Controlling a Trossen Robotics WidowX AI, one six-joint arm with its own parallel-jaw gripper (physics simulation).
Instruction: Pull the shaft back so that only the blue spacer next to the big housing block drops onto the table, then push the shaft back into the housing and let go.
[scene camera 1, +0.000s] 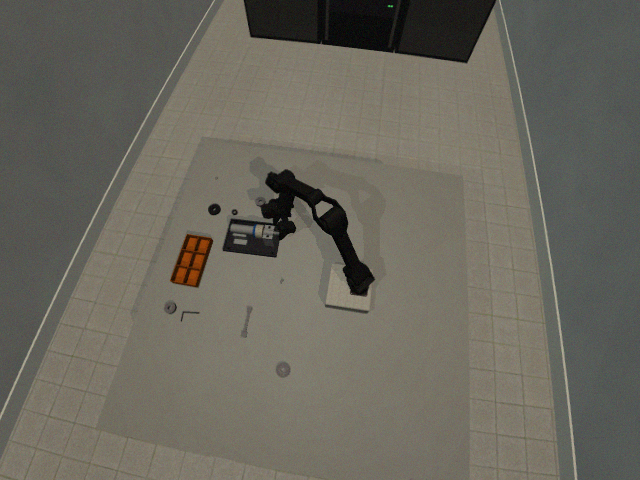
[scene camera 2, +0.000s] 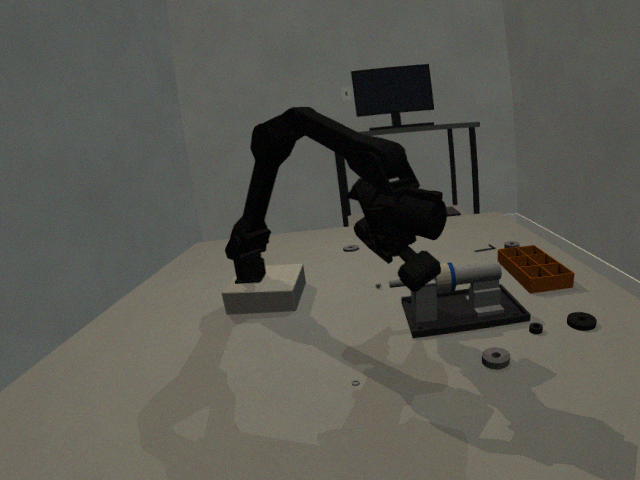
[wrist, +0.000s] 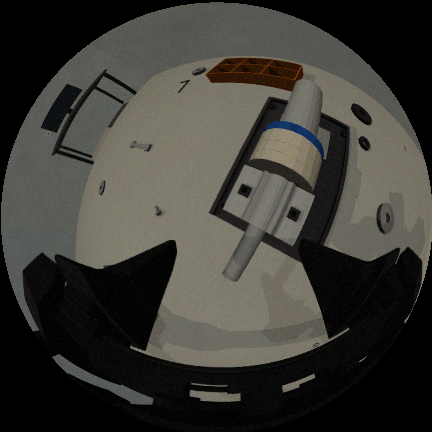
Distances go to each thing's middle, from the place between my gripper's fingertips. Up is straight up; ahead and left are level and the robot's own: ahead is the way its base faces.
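Labels:
The grey shaft (wrist: 252, 235) has my hand 1 cm above it and 5 cm short of it. There's an orange compartment tray (scene camera 2: 536, 271) too, and that's 8 cm below my hand, 34 cm ahead of it and 14 cm to the left of it.

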